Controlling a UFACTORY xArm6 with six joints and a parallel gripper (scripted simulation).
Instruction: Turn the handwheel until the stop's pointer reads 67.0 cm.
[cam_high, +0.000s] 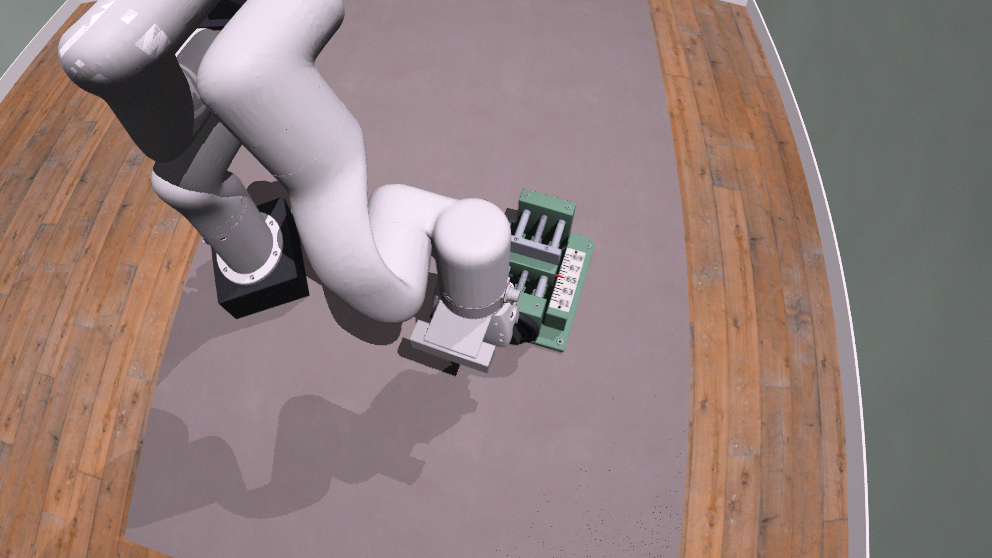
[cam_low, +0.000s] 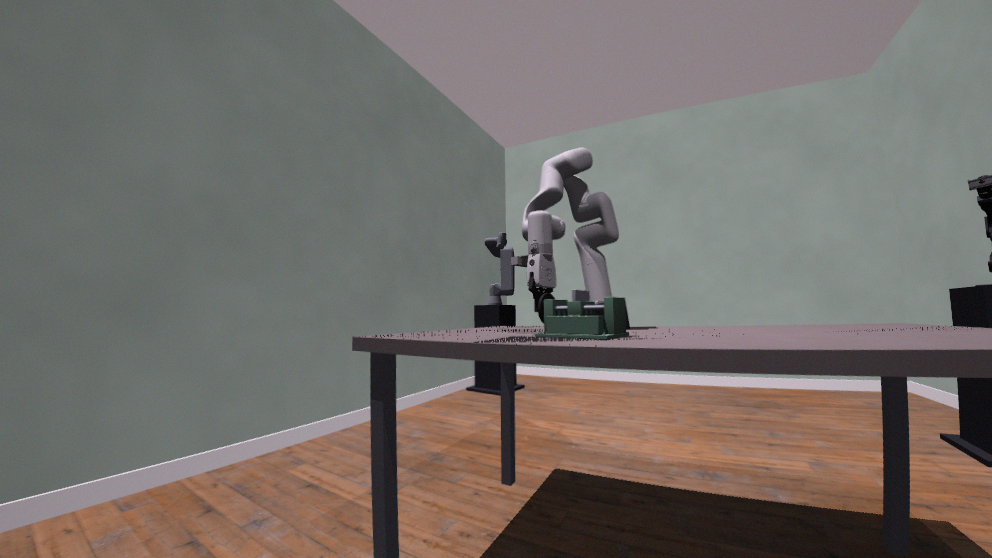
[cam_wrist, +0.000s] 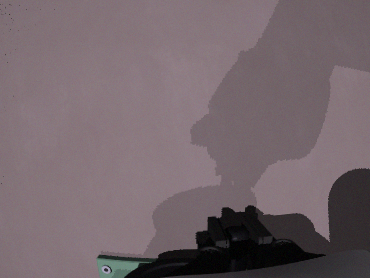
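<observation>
Right now the black handwheel is 1 cm ahead of my hand and 2 cm to the left of it. Also, from my hand: stop block 6 cm ahead, 14 cm to the left.
</observation>
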